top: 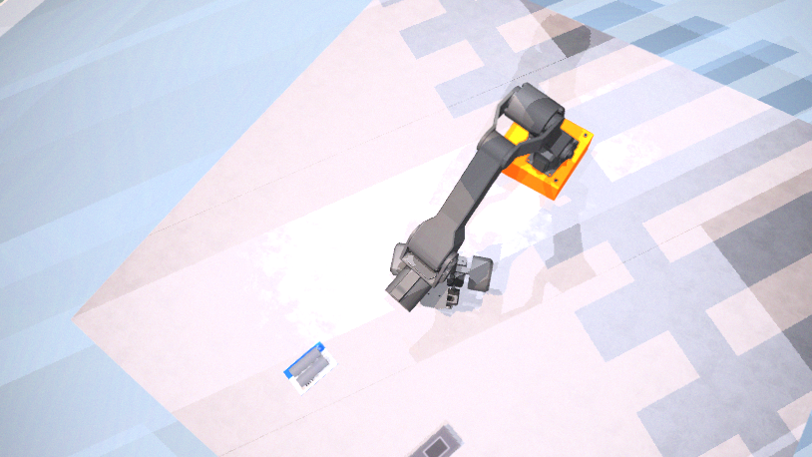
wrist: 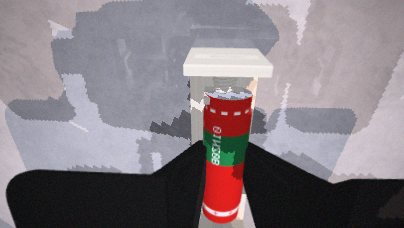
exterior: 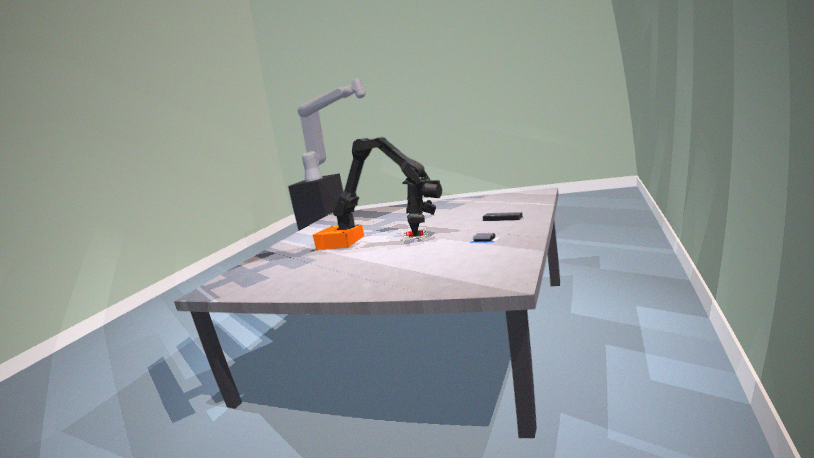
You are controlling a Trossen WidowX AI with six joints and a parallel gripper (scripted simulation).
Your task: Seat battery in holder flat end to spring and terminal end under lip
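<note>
My gripper tip is 10 mm below the battery. Also, from my gripper tip: dark flat box: 310 mm ahead, 190 mm to the left.
</note>
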